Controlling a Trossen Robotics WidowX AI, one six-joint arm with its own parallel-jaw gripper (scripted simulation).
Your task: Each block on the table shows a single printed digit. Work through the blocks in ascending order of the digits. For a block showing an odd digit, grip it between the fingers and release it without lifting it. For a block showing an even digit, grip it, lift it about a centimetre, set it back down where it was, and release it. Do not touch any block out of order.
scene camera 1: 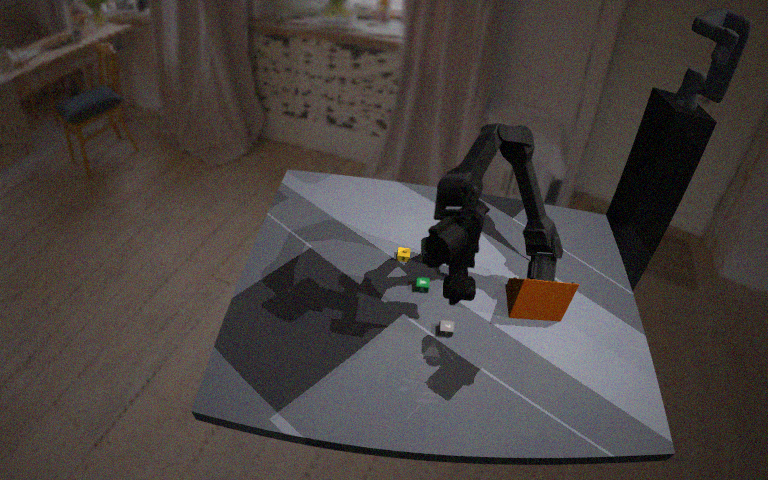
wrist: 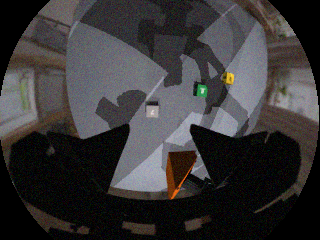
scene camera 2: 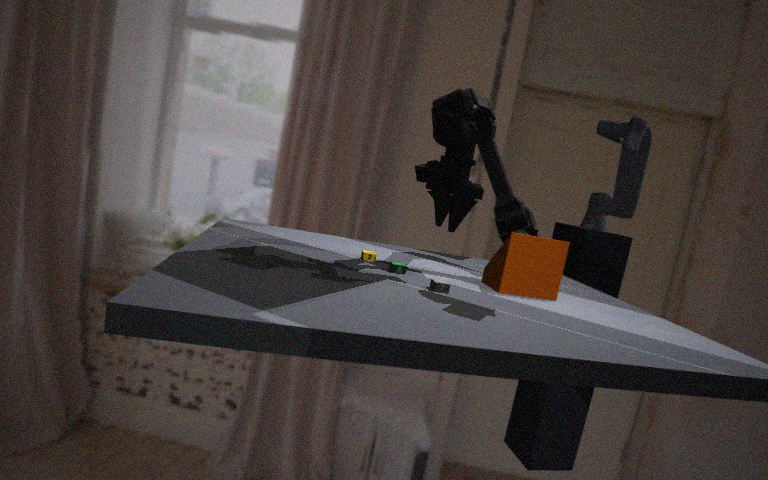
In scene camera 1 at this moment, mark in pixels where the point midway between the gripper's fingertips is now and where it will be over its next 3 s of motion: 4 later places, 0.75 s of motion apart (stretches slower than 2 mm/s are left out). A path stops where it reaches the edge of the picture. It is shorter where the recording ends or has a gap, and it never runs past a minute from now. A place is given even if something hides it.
My gripper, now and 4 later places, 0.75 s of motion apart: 451, 289; 431, 270; 405, 220; 400, 247; 400, 254
